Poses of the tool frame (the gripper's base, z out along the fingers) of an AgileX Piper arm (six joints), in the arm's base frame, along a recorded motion.
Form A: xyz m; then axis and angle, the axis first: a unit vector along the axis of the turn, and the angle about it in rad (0 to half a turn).
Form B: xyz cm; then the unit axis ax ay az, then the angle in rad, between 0 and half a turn. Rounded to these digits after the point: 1 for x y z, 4 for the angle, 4 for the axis.
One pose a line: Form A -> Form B
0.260, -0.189, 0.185, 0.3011, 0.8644, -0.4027, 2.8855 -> 26.0, -18.9, 18.5, 0.3011, 0.8644, -0.4027, 2.8855
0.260, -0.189, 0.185, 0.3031, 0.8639, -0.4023, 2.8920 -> 26.0, -18.9, 18.5, 0.3031, 0.8639, -0.4023, 2.8920
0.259, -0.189, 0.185, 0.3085, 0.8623, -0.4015, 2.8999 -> 25.9, -18.9, 18.5, 0.3085, 0.8623, -0.4015, 2.8999
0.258, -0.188, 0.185, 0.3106, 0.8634, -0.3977, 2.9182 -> 25.8, -18.8, 18.5, 0.3106, 0.8634, -0.3977, 2.9182
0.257, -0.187, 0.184, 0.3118, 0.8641, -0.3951, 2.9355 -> 25.7, -18.7, 18.4, 0.3118, 0.8641, -0.3951, 2.9355
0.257, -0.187, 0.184, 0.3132, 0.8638, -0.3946, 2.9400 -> 25.7, -18.7, 18.4, 0.3132, 0.8638, -0.3946, 2.9400
